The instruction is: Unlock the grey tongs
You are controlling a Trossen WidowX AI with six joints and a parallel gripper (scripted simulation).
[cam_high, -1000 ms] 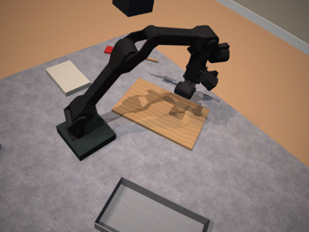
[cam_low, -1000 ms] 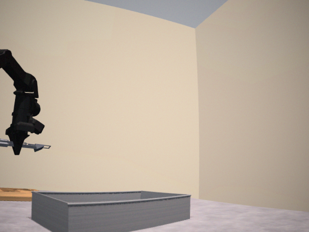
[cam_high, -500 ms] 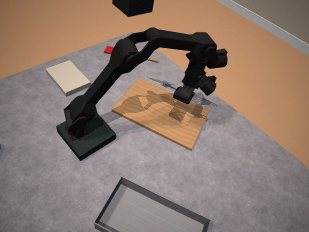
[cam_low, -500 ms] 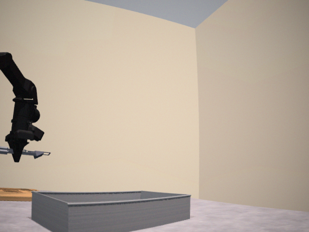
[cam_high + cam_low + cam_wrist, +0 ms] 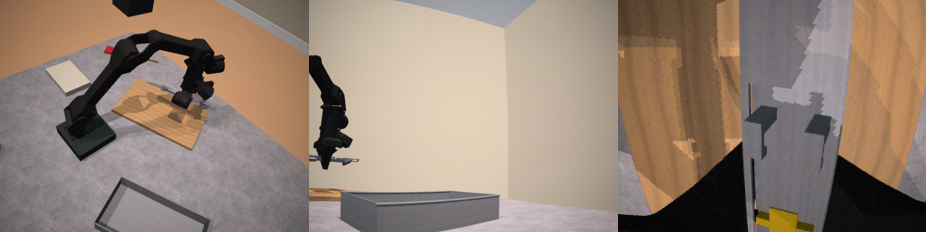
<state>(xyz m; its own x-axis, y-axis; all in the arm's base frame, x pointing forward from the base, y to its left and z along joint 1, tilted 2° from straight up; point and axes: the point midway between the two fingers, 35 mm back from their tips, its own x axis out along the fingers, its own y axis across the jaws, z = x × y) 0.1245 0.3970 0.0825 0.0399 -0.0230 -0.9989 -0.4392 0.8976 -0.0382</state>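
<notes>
The wooden board lies 6 cm behind my gripper tip, 4 cm to the right of it and 8 cm below it. The rest, counted from my gripper tip: grey roasting tin (29 cm ahead, 36 cm to the right, 6 cm below); then yellow lock piece (4 cm above); then cream block (43 cm behind, 29 cm to the right, 8 cm below).
</notes>
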